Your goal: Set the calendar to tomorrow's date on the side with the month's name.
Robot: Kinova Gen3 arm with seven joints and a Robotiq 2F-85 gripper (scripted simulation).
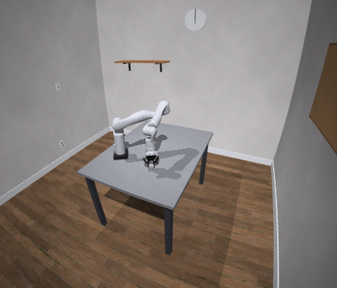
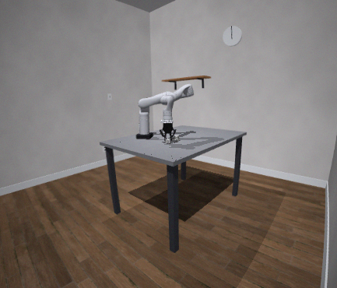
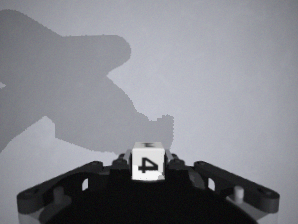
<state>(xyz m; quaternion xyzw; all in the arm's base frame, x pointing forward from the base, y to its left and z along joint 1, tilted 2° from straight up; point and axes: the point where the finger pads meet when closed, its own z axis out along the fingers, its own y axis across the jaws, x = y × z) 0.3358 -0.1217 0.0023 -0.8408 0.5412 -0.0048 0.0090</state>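
Right now my hand is 1 cm short of the calendar tray, 11 cm to the right of it and 2 cm above it. Round my hand: white digit cube: 1 cm below.
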